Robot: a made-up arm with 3 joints. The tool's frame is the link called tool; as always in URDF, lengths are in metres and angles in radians. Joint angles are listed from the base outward.
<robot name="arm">
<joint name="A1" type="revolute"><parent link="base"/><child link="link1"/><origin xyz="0 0 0.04" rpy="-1.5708 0 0"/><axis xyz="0 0 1"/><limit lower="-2.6" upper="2.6"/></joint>
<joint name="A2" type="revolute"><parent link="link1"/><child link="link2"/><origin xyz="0.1 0 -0.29" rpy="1.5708 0 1.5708"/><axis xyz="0 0 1"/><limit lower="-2.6" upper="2.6"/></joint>
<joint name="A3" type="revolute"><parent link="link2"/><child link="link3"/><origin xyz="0.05 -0.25 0.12" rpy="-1.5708 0 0"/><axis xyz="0 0 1"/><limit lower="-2.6" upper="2.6"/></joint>
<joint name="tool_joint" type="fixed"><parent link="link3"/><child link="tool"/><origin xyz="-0.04 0.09 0.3" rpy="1.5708 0 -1.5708"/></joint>
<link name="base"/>
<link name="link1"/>
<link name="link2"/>
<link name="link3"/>
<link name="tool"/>
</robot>
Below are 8 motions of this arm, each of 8 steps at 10 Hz.
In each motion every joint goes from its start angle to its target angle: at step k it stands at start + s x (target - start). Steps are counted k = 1, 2, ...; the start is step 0. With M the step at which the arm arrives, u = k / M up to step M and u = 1 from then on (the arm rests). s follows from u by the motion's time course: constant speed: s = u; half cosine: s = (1 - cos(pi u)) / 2; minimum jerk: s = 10 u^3 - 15 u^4 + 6 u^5.
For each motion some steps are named. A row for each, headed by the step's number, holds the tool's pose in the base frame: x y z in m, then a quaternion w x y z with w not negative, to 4 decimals.
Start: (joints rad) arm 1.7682 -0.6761 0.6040
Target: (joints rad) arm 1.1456 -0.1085 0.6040
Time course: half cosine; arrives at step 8
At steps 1, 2, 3, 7, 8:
1: -0.0325 -0.2296 -0.1255 0.3657 -0.2706 0.8735 0.1735
2: -0.0176 -0.2295 -0.1277 0.3989 -0.2511 0.8692 0.1493
3: 0.0050 -0.2298 -0.1287 0.4480 -0.2191 0.8590 0.1158
7: 0.0910 -0.2360 -0.1046 0.6307 -0.0624 0.7733 0.0181
8: 0.0955 -0.2366 -0.1019 0.6402 -0.0522 0.7663 0.0145

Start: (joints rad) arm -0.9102 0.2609 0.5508
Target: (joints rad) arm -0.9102 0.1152 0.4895
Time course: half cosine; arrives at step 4
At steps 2, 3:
2: 0.0690 -0.2464 0.1912 0.9767 0.0709 -0.1929 0.0616
3: 0.0708 -0.2443 0.1877 0.9766 0.0520 -0.2039 0.0442

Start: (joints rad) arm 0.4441 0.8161 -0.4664
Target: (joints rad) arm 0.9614 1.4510 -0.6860
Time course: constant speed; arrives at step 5
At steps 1, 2, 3, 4, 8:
1: 0.1071 -0.2128 -0.0185 0.8907 0.3922 0.0166 -0.2292
2: 0.1055 -0.2104 -0.0235 0.8592 0.4201 0.0416 -0.2890
3: 0.1047 -0.2088 -0.0284 0.8236 0.4394 0.0645 -0.3527
4: 0.1045 -0.2081 -0.0336 0.7842 0.4498 0.0850 -0.4190
8: 0.1048 -0.2085 -0.0393 0.7411 0.4509 0.1027 -0.4868

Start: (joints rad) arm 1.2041 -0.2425 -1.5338
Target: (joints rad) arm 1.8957 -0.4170 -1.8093
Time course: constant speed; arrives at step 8
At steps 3, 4, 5, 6, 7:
3: -0.1301 -0.2855 -0.1611 0.9844 -0.0031 -0.0857 0.1533
4: -0.1480 -0.2892 -0.1524 0.9846 0.0066 -0.0600 0.1640
5: -0.1652 -0.2928 -0.1421 0.9840 0.0175 -0.0343 0.1740
6: -0.1815 -0.2965 -0.1302 0.9826 0.0297 -0.0087 0.1832
7: -0.1969 -0.3002 -0.1170 0.9804 0.0431 0.0169 0.1915

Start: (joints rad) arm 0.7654 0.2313 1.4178
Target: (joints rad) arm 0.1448 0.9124 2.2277
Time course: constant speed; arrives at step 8
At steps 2, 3, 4, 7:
2: 0.2479 -0.2588 -0.0669 0.4311 0.1745 0.8800 0.0965
3: 0.2619 -0.2612 -0.0534 0.4166 0.1996 0.8766 0.1349
4: 0.2745 -0.2627 -0.0388 0.4016 0.2186 0.8713 0.1782
7: 0.3030 -0.2601 0.0130 0.3535 0.2331 0.8447 0.3274

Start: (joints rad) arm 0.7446 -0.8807 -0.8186
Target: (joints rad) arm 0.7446 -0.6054 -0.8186
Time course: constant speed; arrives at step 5
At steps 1, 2, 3, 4, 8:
1: 0.0296 -0.3211 -0.1187 0.9154 -0.2848 -0.0339 0.2826
2: 0.0285 -0.3157 -0.1199 0.9261 -0.2668 -0.0343 0.2647
3: 0.0276 -0.3102 -0.1208 0.9360 -0.2486 -0.0346 0.2467
4: 0.0270 -0.3047 -0.1215 0.9453 -0.2302 -0.0350 0.2284
8: 0.0265 -0.2992 -0.1220 0.9539 -0.2116 -0.0353 0.2100

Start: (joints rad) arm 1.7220 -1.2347 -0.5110
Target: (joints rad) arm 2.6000 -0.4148 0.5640
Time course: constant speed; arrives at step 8
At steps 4, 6, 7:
4: -0.1078 -0.2617 -0.0456 0.4207 -0.1934 0.8139 0.3510
6: -0.1173 -0.2409 -0.0479 0.2198 -0.1537 0.9267 0.2634
7: -0.1256 -0.2347 -0.0507 0.1070 -0.1316 0.9608 0.2193

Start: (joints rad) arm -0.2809 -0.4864 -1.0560
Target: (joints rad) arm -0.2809 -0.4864 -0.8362
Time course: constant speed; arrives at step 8
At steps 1, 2, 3, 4, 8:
1: 0.1664 -0.2956 -0.0343 0.7699 -0.2242 -0.5910 0.0879
2: 0.1644 -0.2945 -0.0328 0.7779 -0.2254 -0.5804 0.0849
3: 0.1624 -0.2934 -0.0312 0.7858 -0.2265 -0.5696 0.0817
4: 0.1605 -0.2924 -0.0297 0.7936 -0.2276 -0.5588 0.0786
8: 0.1534 -0.2879 -0.0228 0.8231 -0.2316 -0.5144 0.0660

